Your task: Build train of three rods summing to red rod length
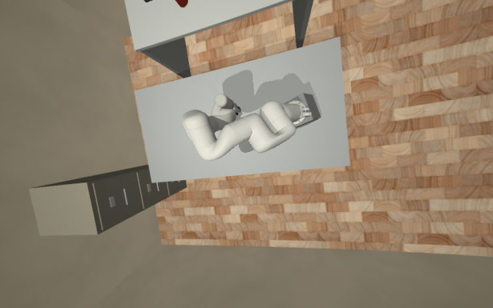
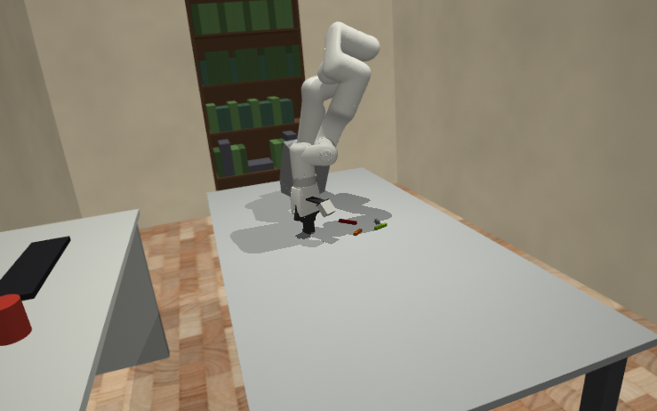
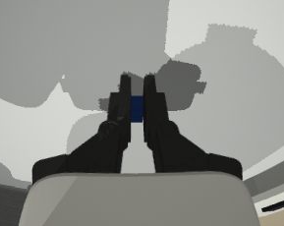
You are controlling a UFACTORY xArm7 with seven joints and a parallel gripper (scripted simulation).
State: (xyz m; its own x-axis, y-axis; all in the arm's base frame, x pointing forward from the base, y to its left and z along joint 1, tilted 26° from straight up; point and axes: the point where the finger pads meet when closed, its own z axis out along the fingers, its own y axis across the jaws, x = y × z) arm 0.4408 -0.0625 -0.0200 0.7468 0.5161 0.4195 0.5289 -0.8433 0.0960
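The lime rod lies 40 mm ahead of my hand, 240 mm to the left of it and 20 mm below it. From my hand the other things lie so: grey rod (10 mm behind, 240 mm to the left, 20 mm below); then orange rod (60 mm ahead, 160 mm to the left, 20 mm below); then red rod (40 mm behind, 140 mm to the left, 20 mm below).
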